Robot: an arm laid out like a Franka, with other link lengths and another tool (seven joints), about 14 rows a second.
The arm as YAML. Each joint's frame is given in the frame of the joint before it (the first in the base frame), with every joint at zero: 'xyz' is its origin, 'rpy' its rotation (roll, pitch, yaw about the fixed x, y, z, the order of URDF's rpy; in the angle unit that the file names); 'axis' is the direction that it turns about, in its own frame. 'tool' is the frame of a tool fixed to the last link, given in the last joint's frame.
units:
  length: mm
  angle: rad
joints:
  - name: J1
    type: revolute
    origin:
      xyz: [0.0, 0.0, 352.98]
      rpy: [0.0, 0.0, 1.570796]
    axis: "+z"
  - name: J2
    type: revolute
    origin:
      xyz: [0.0, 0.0, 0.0]
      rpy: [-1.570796, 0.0, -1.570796]
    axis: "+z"
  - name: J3
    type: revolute
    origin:
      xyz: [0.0, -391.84, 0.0]
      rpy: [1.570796, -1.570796, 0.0]
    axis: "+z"
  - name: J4
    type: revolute
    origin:
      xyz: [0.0, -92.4, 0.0]
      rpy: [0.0, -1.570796, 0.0]
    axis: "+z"
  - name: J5
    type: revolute
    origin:
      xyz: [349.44, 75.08, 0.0]
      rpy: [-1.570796, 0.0, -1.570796]
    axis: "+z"
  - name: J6
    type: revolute
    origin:
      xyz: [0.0, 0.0, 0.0]
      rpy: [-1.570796, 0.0, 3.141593]
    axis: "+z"
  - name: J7
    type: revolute
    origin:
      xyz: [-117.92, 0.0, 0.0]
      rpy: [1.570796, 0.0, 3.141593]
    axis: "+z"
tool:
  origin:
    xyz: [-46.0, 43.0, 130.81]
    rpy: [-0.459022, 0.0, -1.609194]
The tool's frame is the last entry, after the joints.
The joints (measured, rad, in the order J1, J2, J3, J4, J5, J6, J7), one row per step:
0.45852 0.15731 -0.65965 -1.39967 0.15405 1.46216 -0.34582
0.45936 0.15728 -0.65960 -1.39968 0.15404 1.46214 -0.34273
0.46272 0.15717 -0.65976 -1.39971 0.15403 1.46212 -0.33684
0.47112 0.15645 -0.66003 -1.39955 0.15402 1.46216 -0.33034
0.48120 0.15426 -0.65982 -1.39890 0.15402 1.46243 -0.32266
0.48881 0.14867 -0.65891 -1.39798 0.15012 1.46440 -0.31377
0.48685 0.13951 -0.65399 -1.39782 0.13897 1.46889 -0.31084
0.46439 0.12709 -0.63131 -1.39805 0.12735 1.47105 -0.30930
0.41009 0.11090 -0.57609 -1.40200 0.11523 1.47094 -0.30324
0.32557 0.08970 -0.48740 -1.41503 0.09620 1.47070 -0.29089
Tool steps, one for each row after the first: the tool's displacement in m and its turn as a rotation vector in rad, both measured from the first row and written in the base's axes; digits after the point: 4 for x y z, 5 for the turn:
-0.0001 0.0006 0.0000 -0.00014 0.00022 -0.00219
0.0000 0.0026 0.0001 -0.00041 0.00056 -0.00486
0.0003 0.0073 0.0005 -0.00050 0.00015 -0.00319
0.0004 0.0130 0.0018 0.00000 -0.00217 -0.00051
-0.0006 0.0166 0.0051 -0.00199 -0.00866 -0.00109
-0.0027 0.0150 0.0099 -0.00888 -0.01907 -0.00198
-0.0061 0.0105 0.0150 -0.01232 -0.02872 -0.00440
-0.0109 0.0049 0.0191 -0.01100 -0.03431 -0.01111
-0.0179 -0.0010 0.0216 -0.01208 -0.03406 -0.02179

